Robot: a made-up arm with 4 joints.
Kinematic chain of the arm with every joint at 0, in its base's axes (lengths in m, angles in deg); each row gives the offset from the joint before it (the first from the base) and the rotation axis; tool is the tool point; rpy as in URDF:
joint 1: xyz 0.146 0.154 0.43 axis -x
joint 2: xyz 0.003 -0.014 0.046 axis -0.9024 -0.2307 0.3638
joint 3: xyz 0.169 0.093 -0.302 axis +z
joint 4: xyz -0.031 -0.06 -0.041 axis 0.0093 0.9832 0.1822
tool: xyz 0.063 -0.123 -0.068 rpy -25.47 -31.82 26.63
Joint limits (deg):
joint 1: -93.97..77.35
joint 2: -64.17..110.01
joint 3: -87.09..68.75
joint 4: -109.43..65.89
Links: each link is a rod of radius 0.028 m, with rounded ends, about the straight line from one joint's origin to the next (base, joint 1, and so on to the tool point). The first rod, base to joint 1, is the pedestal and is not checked.
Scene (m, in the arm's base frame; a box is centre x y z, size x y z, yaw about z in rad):
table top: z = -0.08
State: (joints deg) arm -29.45 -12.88 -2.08 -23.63
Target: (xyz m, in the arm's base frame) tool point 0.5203 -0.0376 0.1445
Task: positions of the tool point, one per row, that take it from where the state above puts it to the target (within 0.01 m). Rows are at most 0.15 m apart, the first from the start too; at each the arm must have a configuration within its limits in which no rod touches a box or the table.
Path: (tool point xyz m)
1: 0.3876 0.1933 0.0678
2: 0.4396 0.1033 0.0733
3: 0.4839 0.0259 0.1014
4: 0.5203 -0.0376 0.1445

